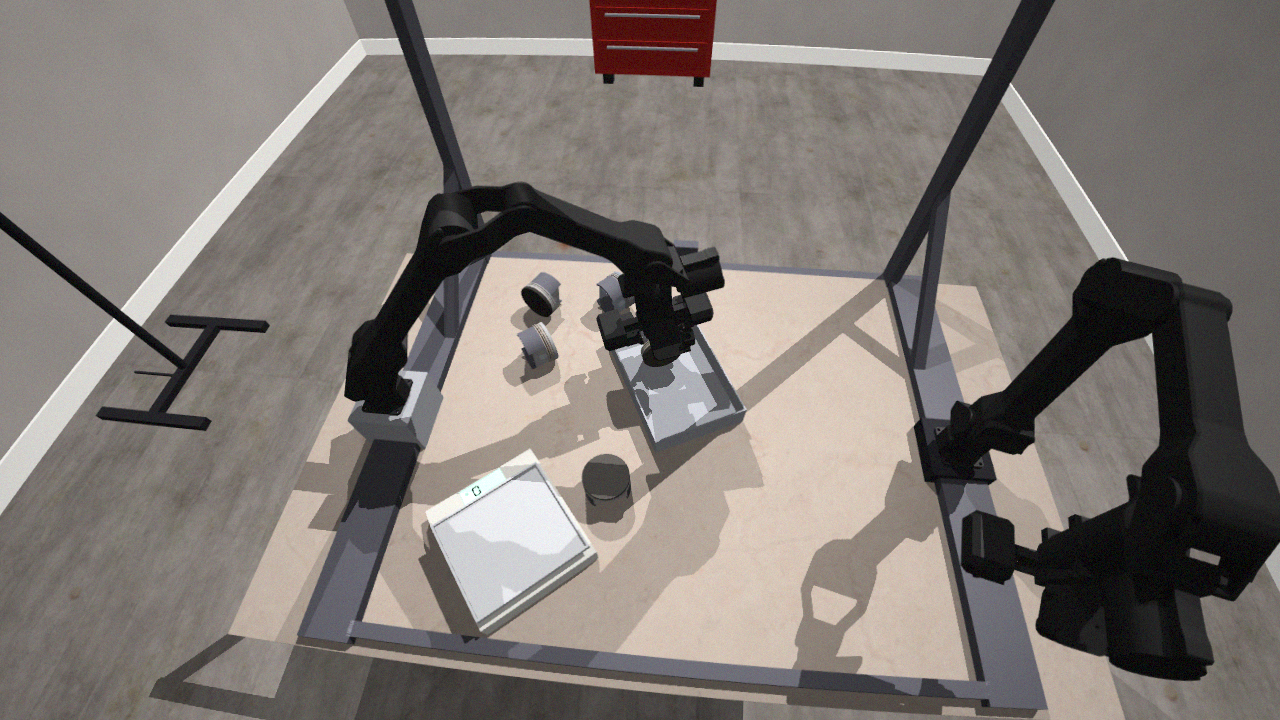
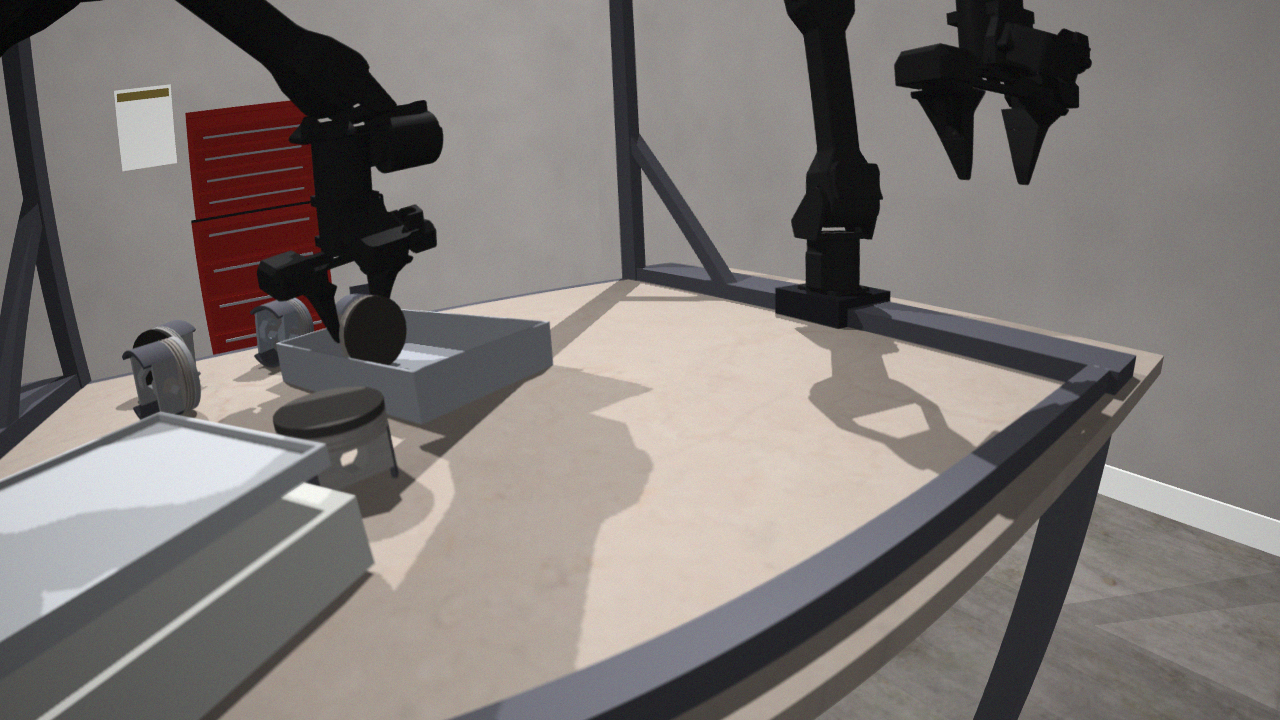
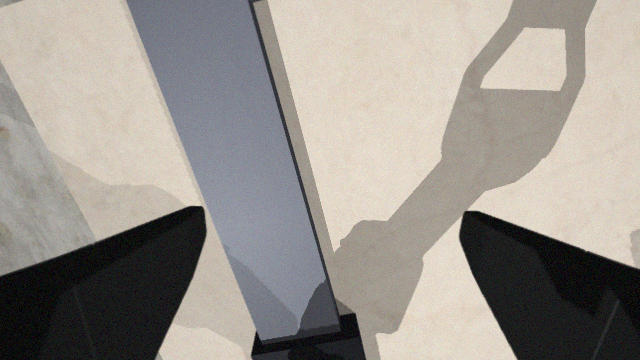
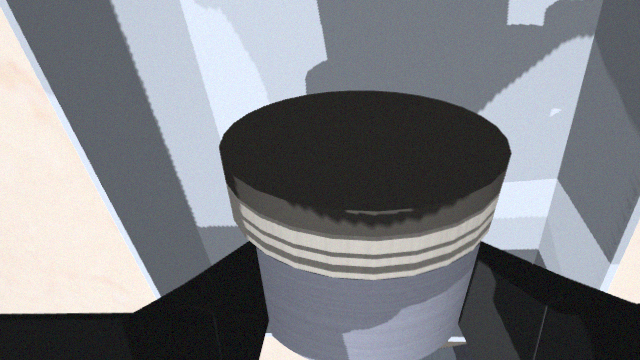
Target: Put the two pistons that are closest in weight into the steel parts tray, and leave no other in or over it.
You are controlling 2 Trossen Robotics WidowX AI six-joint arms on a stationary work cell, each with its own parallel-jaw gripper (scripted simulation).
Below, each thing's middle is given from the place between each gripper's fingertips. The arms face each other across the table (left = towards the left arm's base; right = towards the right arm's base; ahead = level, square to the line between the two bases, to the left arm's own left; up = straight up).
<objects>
My right gripper is now 6 cm short of the steel parts tray [image 2: 507, 350], 6 cm above it and 3 cm to the right of it. The rest, counted from my right hand: scale pan [image 2: 94, 525] (37 cm ahead, 18 cm to the right, 2 cm below); then scale [image 2: 190, 637] (36 cm ahead, 19 cm to the right, 3 cm below).
The steel parts tray is 35 cm behind my left hand, 40 cm to the right of it and 19 cm below it. Round my left hand: scale pan (4 cm behind, 61 cm to the right, 15 cm below); then scale (5 cm behind, 62 cm to the right, 16 cm below).
</objects>
